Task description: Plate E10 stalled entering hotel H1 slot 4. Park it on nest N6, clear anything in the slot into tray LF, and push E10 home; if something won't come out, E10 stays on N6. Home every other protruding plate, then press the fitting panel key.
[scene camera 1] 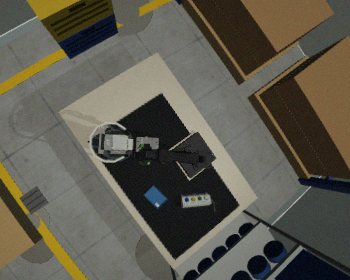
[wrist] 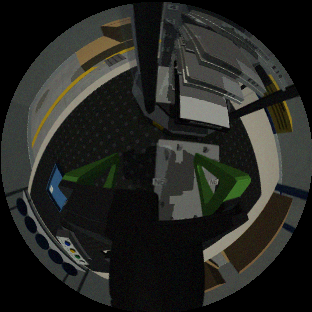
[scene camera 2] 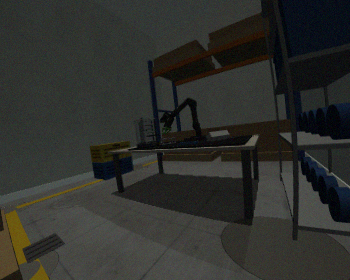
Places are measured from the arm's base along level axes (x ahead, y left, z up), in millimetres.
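Pixels of known places: gripper, between the fingertips: [wrist: 156, 156] [scene camera 2: 163, 134]; arm's base, origin of its link: [scene camera 2: 198, 136].
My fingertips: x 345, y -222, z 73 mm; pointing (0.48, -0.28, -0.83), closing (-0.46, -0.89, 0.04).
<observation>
For each thing: its middle in the pictures, then the offset to it from my fingertips. Level surfaces: height alone.
- bright lower plate, middle of its body: [wrist: 201, 88] [scene camera 1: 124, 144] dx +61, dy -110, dz +2 mm
- Nest N6, middle of its body: [wrist: 184, 183] [scene camera 1: 147, 145] dx -78, dy -28, dz -72 mm
- key panel, middle of its body: [wrist: 72, 249] [scene camera 1: 195, 201] [scene camera 2: 217, 135] dx -201, dy +520, dz -68 mm
- blue flat tray-like item, middle of its body: [wrist: 57, 189] [scene camera 1: 155, 197] dx +49, dy +344, dz -102 mm
- black mat, height of its surface: dz -110 mm
Hotel H1 [scene camera 1: 116, 143] [scene camera 2: 145, 131] stands at the mat's far-left end, inside a pale ring. In the wrist view, several grey plates [wrist: 212, 47] stick out of it by different amounts above a bright lower plate [wrist: 204, 111]; their labels cannot be read, and I cannot tell which is E10. Nest N6 [scene camera 1: 152, 142] [wrist: 175, 156] lies in front of the hotel, with no plate on it. My gripper [scene camera 1: 145, 154] [scene camera 2: 166, 129] [wrist: 156, 156] is open and empty above the nest's side. The key panel [scene camera 1: 196, 200] [wrist: 73, 250] has blue, yellow, green and white keys.
A blue flat tray-like item [scene camera 1: 155, 197] [wrist: 56, 188] with a white label lies on the black mat [scene camera 1: 172, 230]; no LF label is readable. A dark square with pale edges [scene camera 1: 191, 175] lies under the arm. A shelf with blue bins [scene camera 1: 258, 265] stands beside the table.
</observation>
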